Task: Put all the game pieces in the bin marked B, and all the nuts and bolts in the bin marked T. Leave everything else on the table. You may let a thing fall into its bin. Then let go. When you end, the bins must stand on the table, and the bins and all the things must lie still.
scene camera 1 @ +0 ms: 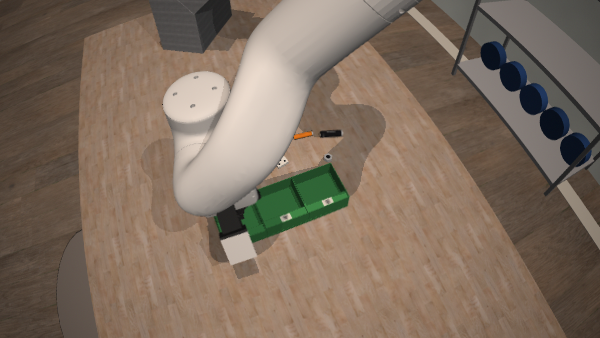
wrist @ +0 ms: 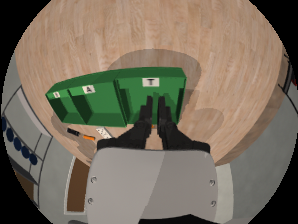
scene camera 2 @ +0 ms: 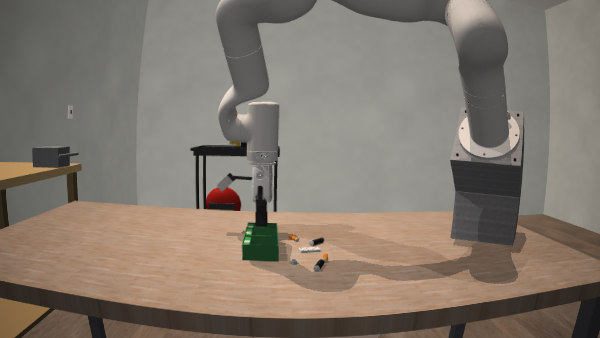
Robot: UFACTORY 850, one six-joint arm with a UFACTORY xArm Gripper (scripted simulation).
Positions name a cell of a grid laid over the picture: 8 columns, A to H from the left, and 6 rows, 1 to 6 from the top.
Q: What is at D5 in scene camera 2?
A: A green three-compartment bin row.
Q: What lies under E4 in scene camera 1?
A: A green three-compartment bin row.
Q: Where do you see a green three-compartment bin row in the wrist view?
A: At C3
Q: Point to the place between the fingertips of my gripper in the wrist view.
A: E3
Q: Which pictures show my gripper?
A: Scene camera 1, the wrist view and scene camera 2: all of them.
